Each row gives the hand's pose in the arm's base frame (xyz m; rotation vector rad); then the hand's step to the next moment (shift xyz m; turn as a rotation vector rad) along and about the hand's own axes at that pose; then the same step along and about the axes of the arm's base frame.
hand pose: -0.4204 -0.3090 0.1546 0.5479 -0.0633 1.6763
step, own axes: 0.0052 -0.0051 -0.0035 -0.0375 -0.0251 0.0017
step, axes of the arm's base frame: 0.0033 0.0070 -0.0024 0.0272 -0.0302 -0.0196
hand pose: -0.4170 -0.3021 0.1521 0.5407 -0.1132 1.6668
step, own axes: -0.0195 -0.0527 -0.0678 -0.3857 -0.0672 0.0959
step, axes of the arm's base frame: 0.0326 0.0171 -0.0800 0.1191 -0.3747 -0.0887
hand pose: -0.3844 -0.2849 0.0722 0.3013 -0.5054 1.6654
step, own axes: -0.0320 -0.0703 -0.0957 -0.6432 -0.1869 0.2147
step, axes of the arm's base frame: 0.0827 0.0259 -0.0873 0.2673 -0.6445 -0.0889
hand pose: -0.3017 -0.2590 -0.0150 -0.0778 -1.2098 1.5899
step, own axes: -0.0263 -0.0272 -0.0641 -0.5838 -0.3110 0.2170
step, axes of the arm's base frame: 0.0677 0.0187 -0.0246 0.3270 -0.6138 0.0312
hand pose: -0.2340 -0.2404 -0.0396 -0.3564 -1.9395 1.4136
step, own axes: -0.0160 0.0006 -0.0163 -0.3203 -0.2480 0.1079
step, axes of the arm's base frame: 0.0224 0.0026 -0.0039 0.2006 -0.3571 0.0896
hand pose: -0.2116 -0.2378 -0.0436 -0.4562 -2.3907 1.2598
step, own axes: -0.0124 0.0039 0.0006 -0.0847 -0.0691 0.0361
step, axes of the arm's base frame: 0.0109 -0.0040 -0.0060 0.0490 -0.1017 0.0227
